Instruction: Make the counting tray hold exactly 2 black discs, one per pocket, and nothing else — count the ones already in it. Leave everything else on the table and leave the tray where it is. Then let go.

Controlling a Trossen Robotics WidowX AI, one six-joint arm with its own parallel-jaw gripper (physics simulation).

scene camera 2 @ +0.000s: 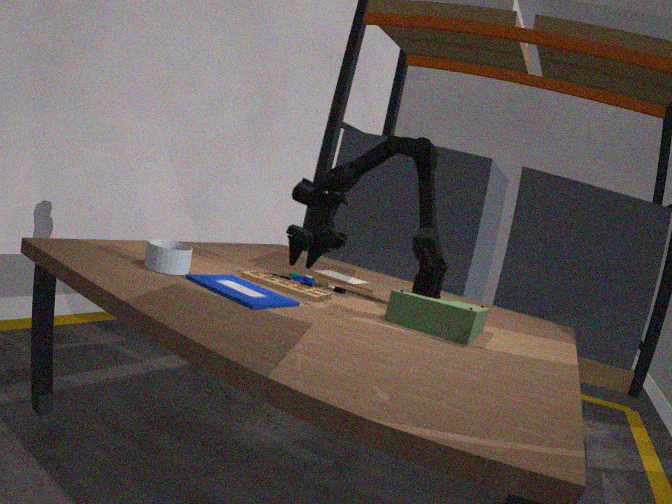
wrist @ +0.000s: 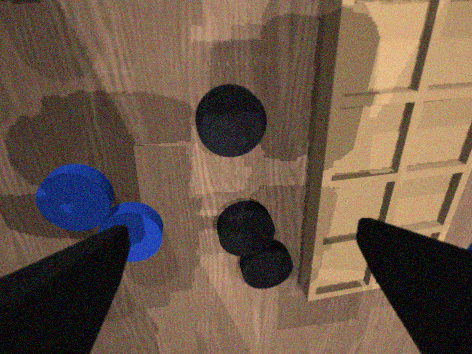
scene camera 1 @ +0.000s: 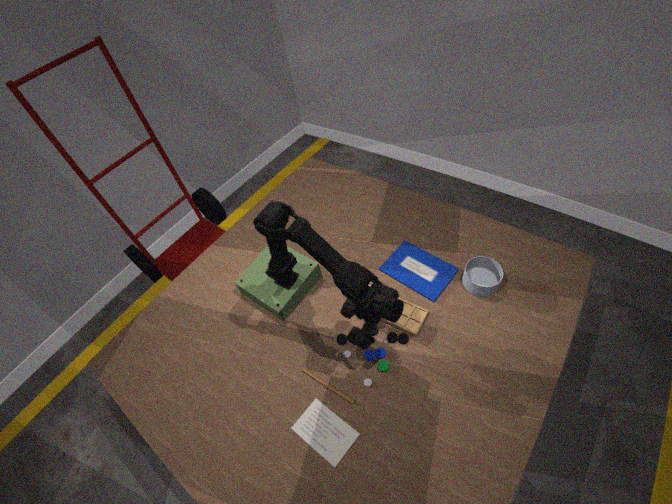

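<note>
The counting tray (scene camera 1: pixel 416 314) (scene camera 2: pixel 320 295) (wrist: pixel 314 200) is pale wood with square pockets. The pockets that show in the wrist view hold no disc; the arm hides part of the tray in scene camera 1. Beside its long side, two black discs (wrist: pixel 245 227) (wrist: pixel 266 264) touch or overlap, and another black disc (wrist: pixel 231 120) lies apart. In scene camera 1 the pair (scene camera 1: pixel 397 337) shows right of the gripper, and a further black disc (scene camera 1: pixel 341 339) lies to its left. My gripper (scene camera 1: pixel 362 342) (scene camera 2: pixel 301 265) (wrist: pixel 245 232) is open and empty, above the table, its fingers either side of the pair in the wrist view.
Two blue discs (scene camera 1: pixel 375 354) (wrist: pixel 75 196) lie near the left finger. A green disc (scene camera 1: pixel 383 366), white discs (scene camera 1: pixel 347 353) (scene camera 1: pixel 367 382), a thin stick (scene camera 1: pixel 328 386) and paper (scene camera 1: pixel 325 432) lie around. Beyond the tray are a blue folder (scene camera 1: pixel 398 265) and a round container (scene camera 1: pixel 482 284).
</note>
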